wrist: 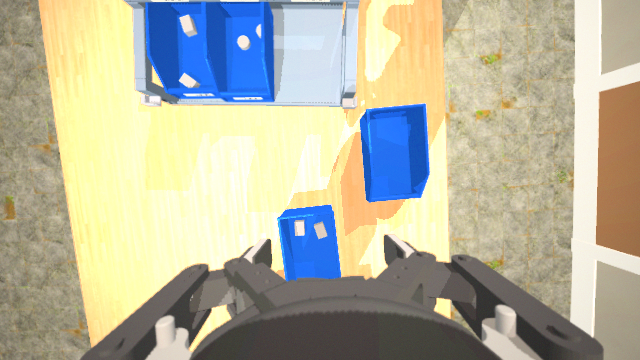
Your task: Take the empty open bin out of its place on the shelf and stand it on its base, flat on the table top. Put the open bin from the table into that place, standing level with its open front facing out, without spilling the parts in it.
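Frame: origin at the arm's base, x ahead, y right, z down, level; millimetres.
Where they show: gripper, between the fingertips: (327, 248).
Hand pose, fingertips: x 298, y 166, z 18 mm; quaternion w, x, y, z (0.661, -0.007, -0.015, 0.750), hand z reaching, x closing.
Things, the pixels of their top centre, and the offset from my fingertips. "spot": a spot on its surface instead. Level surfaces: height alone.
- empty blue bin, a spot on its surface: (397, 150) spot: dy +165, dx +69, dz +278 mm
- table top, height of its surface: dz +281 mm
- blue bin with parts, a spot on its surface: (312, 255) spot: dy -49, dx -126, dz +278 mm
- shelf, a spot on its surface: (349, 60) spot: dy +78, dx +228, dz +196 mm
- post foot, a spot on its surface: (349, 102) spot: dy +73, dx +169, dz +226 mm
The empty blue bin (397, 150) stands on its base on the table top (200, 165), right of centre, near the table's right edge. The blue bin with parts (312, 255) stands on the table at the lower middle, with two light parts showing near its far end; its near end is hidden by the gripper. My gripper (327, 248) is open, with the bin with parts seen between its fingers from above; they hold nothing. The shelf (349, 60) is at the top, and its right-hand place (312, 60) holds no bin.
Two blue bins, the left one (172, 55) and the middle one (242, 70), stand side by side in the shelf with light parts in them. A post foot (349, 102) is at the shelf's front right corner. Stone floor (510, 165) lies beyond the table's right edge.
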